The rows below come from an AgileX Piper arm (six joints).
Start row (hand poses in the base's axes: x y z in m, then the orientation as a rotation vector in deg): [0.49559, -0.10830, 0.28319, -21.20, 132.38, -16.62]
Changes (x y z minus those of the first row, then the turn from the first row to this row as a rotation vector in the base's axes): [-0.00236, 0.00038, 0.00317, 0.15, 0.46, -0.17]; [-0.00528, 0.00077, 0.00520, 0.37, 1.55, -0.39]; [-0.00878, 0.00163, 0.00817, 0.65, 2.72, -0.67]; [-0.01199, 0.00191, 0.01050, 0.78, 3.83, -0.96]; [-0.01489, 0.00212, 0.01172, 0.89, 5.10, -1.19]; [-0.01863, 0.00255, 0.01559, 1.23, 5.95, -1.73]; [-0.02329, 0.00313, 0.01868, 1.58, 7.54, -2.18]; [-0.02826, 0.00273, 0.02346, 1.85, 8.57, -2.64]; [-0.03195, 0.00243, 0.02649, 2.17, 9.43, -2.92]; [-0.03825, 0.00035, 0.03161, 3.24, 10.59, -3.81]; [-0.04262, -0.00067, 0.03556, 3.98, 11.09, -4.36]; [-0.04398, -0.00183, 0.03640, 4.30, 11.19, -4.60]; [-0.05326, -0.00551, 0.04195, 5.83, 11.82, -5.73]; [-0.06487, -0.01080, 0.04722, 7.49, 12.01, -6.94]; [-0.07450, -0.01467, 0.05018, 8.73, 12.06, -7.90]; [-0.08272, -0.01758, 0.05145, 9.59, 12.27, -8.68]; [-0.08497, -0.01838, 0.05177, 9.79, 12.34, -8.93]
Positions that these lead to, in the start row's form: [0.49323, -0.10792, 0.28636, -21.03, 132.88, -16.47]; [0.49031, -0.10753, 0.28839, -20.91, 134.02, -16.19]; [0.48681, -0.10667, 0.29136, -20.71, 135.25, -15.85]; [0.48360, -0.10639, 0.29369, -20.55, 136.42, -15.69]; [0.48070, -0.10618, 0.29491, -20.50, 137.72, -15.51]; [0.47696, -0.10575, 0.29878, -19.88, 138.71, -15.26]; [0.47230, -0.10517, 0.30187, -19.52, 140.39, -14.85]; [0.46733, -0.10557, 0.30665, -19.05, 141.52, -14.61]; [0.46364, -0.10587, 0.30968, -18.73, 142.45, -14.24]; [0.45734, -0.10795, 0.31480, -17.36, 143.83, -13.23]; [0.45297, -0.10897, 0.31875, -16.41, 144.47, -12.53]; [0.45161, -0.11013, 0.31959, -15.97, 144.63, -12.25]; [0.44233, -0.11381, 0.32514, -13.93, 145.52, -10.86]; [0.43072, -0.11910, 0.33041, -11.64, 145.96, -9.42]; [0.42109, -0.12297, 0.33337, -9.83, 146.19, -8.39]; [0.41287, -0.12588, 0.33464, -8.47, 146.53, -7.69]; [0.41062, -0.12668, 0.33496, -8.07, 146.64, -7.56]
